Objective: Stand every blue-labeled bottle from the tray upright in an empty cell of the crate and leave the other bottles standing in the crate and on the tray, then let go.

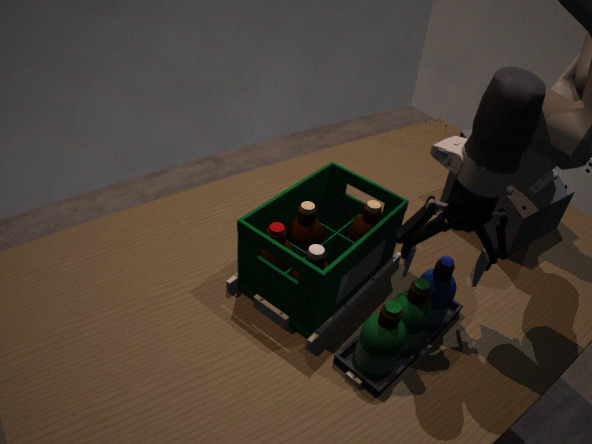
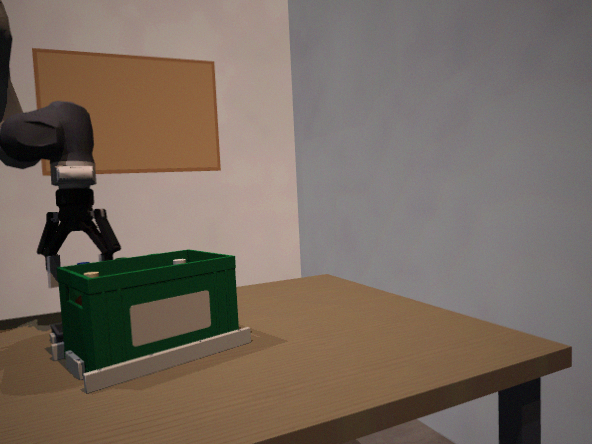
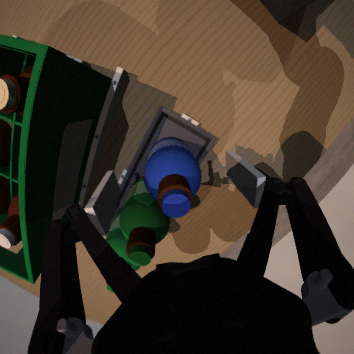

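My gripper [image 1: 444, 267] [image 2: 80, 269] [image 3: 171, 171] is open and empty, its fingertips apart on either side of the upper part of the blue-labeled bottle [image 1: 440, 286] [image 3: 172, 172]. That bottle stands upright at one end of the tray [image 1: 454, 310] [image 3: 186, 126]. Two green bottles [image 1: 382, 336] [image 1: 413, 316] stand beside it in a row. The green crate [image 1: 320, 302] [image 2: 107, 320] [image 3: 52, 115] holds a red-capped bottle [image 1: 276, 228], a white-capped bottle [image 1: 316, 251] and two cream-capped bottles [image 1: 306, 227] [image 1: 372, 207]. Its back left and middle right cells look empty.
Light rails [image 1: 350, 307] [image 2: 167, 360] [image 3: 102, 127] edge the crate's base; one lies between crate and tray. The crate's tall wall is close beside one finger. The robot's base [image 1: 530, 215] stands behind the tray. The table's edge lies beyond the tray.
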